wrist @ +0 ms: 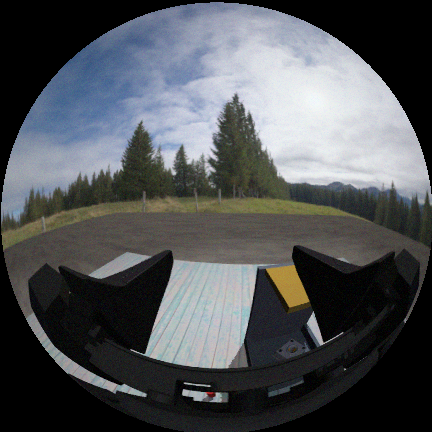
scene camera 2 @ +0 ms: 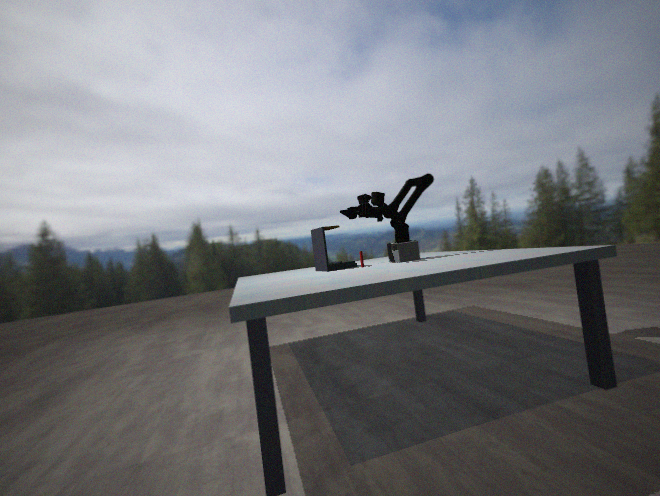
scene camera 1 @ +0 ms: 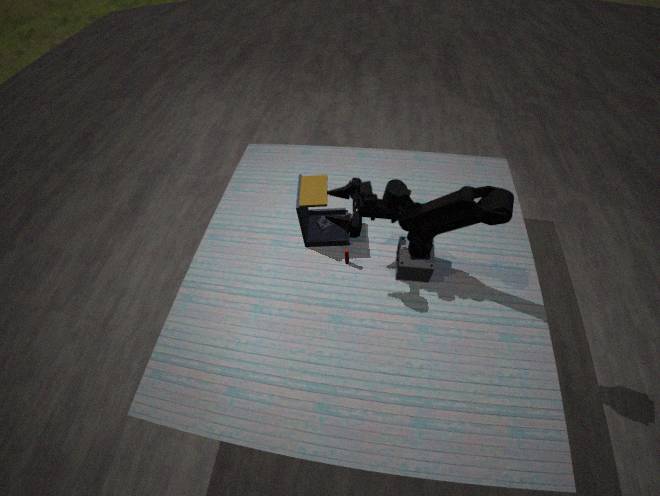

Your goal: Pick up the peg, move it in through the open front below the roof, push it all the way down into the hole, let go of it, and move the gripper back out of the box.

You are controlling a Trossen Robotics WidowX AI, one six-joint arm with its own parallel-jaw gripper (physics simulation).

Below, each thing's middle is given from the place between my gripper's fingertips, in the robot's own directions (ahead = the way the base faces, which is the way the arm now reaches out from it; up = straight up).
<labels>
I see the yellow roof [scene camera 1: 313, 193] 13 cm to the right of my hand, 7 cm below it and 5 cm ahead of it. The rest, counted from my hand: dark back wall [wrist: 267, 319] 18 cm below, 13 cm to the right, 10 cm ahead; then dark box [scene camera 1: 338, 236] 18 cm below, 13 cm to the right, 2 cm ahead.
</labels>
